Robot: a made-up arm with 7 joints. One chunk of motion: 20 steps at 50 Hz.
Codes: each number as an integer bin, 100 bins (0 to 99) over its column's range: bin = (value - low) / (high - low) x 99, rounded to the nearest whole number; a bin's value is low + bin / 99 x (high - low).
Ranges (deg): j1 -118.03..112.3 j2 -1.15..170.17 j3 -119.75..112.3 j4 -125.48..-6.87 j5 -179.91..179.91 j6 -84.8..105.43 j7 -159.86..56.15
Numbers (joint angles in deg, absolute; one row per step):
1: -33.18 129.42 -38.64 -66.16 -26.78 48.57 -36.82
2: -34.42 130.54 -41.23 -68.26 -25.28 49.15 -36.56
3: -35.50 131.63 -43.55 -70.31 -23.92 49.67 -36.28
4: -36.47 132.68 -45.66 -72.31 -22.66 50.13 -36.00
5: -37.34 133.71 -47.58 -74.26 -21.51 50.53 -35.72
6: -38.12 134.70 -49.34 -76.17 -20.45 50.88 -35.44
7: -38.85 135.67 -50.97 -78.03 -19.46 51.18 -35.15
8: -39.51 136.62 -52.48 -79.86 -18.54 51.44 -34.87
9: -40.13 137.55 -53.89 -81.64 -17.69 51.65 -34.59
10: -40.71 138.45 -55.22 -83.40 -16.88 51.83 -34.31
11: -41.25 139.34 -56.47 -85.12 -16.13 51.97 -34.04
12: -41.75 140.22 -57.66 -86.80 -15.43 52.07 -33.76
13: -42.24 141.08 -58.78 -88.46 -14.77 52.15 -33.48
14: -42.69 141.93 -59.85 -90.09 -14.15 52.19 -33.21
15: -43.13 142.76 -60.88 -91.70 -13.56 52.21 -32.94
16: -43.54 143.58 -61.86 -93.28 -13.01 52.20 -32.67
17: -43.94 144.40 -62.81 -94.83 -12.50 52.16 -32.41
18: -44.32 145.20 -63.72 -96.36 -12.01 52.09 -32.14
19: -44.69 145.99 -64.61 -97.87 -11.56 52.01 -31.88
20: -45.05 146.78 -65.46 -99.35 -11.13 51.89 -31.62
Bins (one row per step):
1: 36 75 35 50 42 69 56
2: 36 76 33 48 43 70 57
3: 35 77 33 46 43 70 57
4: 35 77 32 44 43 70 57
5: 35 78 31 43 44 70 57
6: 34 79 30 41 44 71 57
7: 34 79 29 40 44 71 57
8: 34 80 29 38 44 71 57
9: 33 80 28 37 45 71 57
10: 33 81 28 35 45 71 58
11: 33 81 27 34 45 71 58
12: 33 82 26 32 45 71 58
13: 33 82 26 31 45 71 58
14: 32 83 26 30 46 71 58
15: 32 83 25 28 46 71 58
16: 32 84 25 27 46 71 58
17: 32 84 24 26 46 71 58
18: 32 85 24 24 46 71 59
19: 32 85 24 23 46 71 59
20: 31 85 23 22 46 71 59

